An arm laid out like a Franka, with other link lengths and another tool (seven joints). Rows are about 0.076 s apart.
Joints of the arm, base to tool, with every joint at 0 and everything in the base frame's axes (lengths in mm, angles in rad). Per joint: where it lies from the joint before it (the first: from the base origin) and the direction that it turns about. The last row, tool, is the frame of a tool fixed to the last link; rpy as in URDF.
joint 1: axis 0 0 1 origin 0 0 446.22
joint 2: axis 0 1 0 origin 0 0 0
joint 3: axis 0 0 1 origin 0 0 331.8
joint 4: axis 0 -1 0 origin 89.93 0 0
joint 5: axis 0 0 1 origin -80.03 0 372.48
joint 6: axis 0 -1 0 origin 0 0 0
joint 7: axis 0 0 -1 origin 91.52 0 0
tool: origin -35 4 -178.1 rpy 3.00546 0 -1.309
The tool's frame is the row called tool.
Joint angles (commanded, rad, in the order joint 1, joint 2, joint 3, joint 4, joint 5, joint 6, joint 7), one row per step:
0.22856, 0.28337, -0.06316, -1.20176, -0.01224, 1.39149, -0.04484
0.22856, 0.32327, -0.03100, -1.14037, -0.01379, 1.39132, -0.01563
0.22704, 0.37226, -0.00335, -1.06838, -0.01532, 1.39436, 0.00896
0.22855, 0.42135, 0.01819, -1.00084, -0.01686, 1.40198, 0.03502
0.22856, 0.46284, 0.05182, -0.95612, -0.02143, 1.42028, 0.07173
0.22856, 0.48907, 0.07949, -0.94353, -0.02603, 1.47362, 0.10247
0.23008, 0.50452, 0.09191, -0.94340, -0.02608, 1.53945, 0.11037
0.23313, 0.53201, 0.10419, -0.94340, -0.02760, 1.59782, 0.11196
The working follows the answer.
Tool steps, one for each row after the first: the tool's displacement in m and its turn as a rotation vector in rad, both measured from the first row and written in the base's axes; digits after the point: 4 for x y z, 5 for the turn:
0.0096, 0.0195, 0.0011, 0.00774, -0.02063, 0.00229
0.0221, 0.0361, 0.0008, 0.01878, -0.04526, 0.00248
0.0346, 0.0513, -0.0016, 0.03086, -0.06960, -0.00255
0.0444, 0.0705, -0.0083, 0.04672, -0.08830, -0.01042
0.0558, 0.0874, -0.0164, 0.06767, -0.12411, -0.01807
0.0676, 0.0984, -0.0218, 0.09056, -0.17012, -0.01434
0.0798, 0.1101, -0.0356, 0.10801, -0.19725, -0.00382

Tool pose at each row, in the base's axes (x y z in m, rotation vector in rad; rounded; the steps above come from the unrounded poses):
0.5739, 0.1014, 0.6689, 2.50447, -1.53330, -0.17960
0.5835, 0.1209, 0.6700, 2.52167, -1.54038, -0.16015
0.5960, 0.1375, 0.6697, 2.54161, -1.55252, -0.13850
0.6085, 0.1527, 0.6673, 2.55828, -1.57160, -0.11854
0.6183, 0.1719, 0.6606, 2.57313, -1.59347, -0.10894
0.6296, 0.1888, 0.6525, 2.59943, -1.62293, -0.08130
0.6415, 0.1998, 0.6472, 2.63988, -1.64148, -0.03943
0.6537, 0.2116, 0.6333, 2.67307, -1.64217, -0.01611

